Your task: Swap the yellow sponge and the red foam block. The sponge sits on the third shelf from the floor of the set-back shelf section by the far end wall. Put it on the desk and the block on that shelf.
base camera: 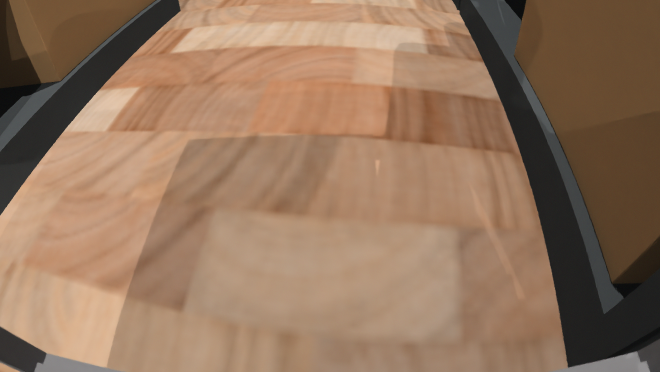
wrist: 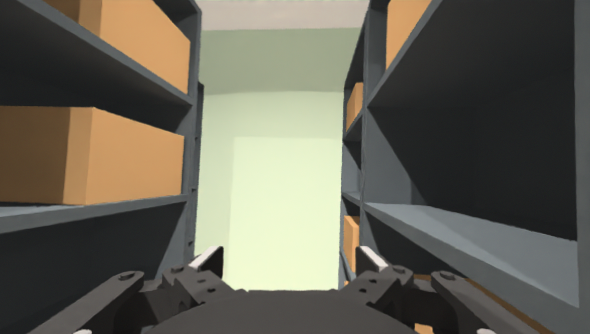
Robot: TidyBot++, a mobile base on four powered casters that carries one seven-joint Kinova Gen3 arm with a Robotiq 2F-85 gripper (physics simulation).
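Places are measured from the arm's base along level axes (x up, y left, z back), in centimetres.
Pixels of known places: gripper, between the fingertips: (wrist: 289, 261).
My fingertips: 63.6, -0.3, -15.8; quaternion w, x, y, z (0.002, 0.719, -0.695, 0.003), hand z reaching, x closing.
Observation:
Behind a point stands the place of what it marks, as x, y, z.
My gripper (wrist: 289, 261) {63.6, -0.3, -15.8} is open with its two fingers wide apart, and no object shows between them. It points down the aisle between two shelf units, toward the pale green end wall (wrist: 285, 200) {49.0, 3.6, -206.7}. A narrow part of a farther shelf section (wrist: 352, 197) {58.8, -37.3, -139.1} shows at the right of the aisle, beyond the near right shelf unit. The yellow sponge, the red foam block and the desk do not show in either view.
Grey shelf units stand close on the left (wrist: 192, 150) {80.4, 47.8, -114.0} and right (wrist: 365, 160) {78.0, -33.0, -103.1}. Brown boxes (wrist: 135, 160) (base camera: 595, 100) sit on their shelves. A bare shelf board (wrist: 480, 230) {59.4, -41.1, -50.5} runs along the right. The wooden floor (base camera: 320, 175) {-39.6, 2.5, -44.6} stretches ahead between the units.

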